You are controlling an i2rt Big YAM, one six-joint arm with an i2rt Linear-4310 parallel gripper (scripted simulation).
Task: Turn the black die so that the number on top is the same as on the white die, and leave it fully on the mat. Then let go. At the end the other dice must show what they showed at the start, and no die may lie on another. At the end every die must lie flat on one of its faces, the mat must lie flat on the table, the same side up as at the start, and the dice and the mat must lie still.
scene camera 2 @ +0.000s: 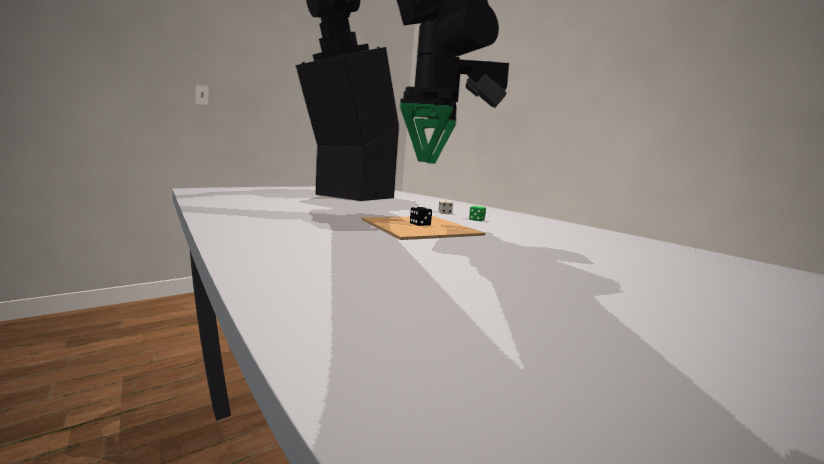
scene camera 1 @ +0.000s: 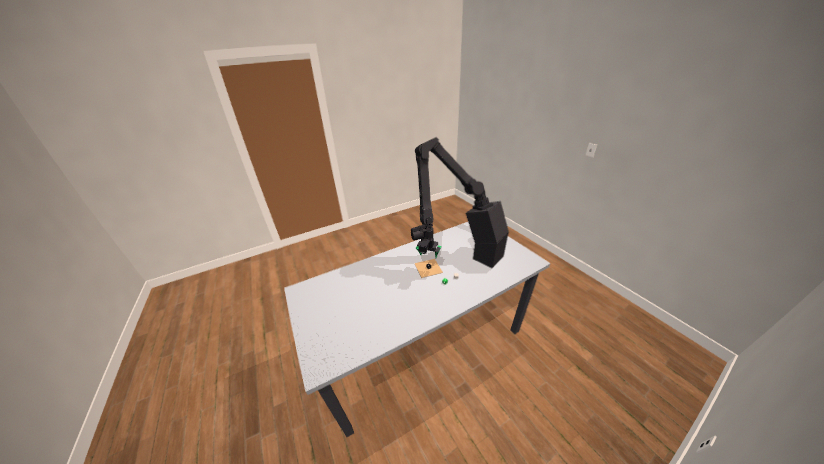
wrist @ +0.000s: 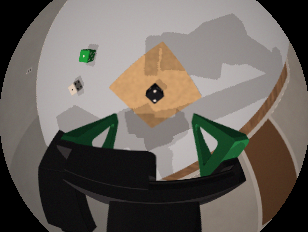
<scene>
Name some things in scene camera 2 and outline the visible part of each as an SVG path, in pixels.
The gripper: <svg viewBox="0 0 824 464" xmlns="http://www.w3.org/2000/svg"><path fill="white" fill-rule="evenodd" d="M441 53L430 53L417 58L415 87L406 87L404 96L400 100L400 109L417 160L431 164L436 163L456 125L457 106L454 90L449 88L430 88L433 56L449 56ZM435 128L428 143L424 129Z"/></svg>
A tan mat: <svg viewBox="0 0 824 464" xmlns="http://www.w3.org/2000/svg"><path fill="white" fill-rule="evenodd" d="M485 236L484 232L432 216L431 225L427 226L411 224L410 217L361 217L361 220L399 240Z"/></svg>
</scene>
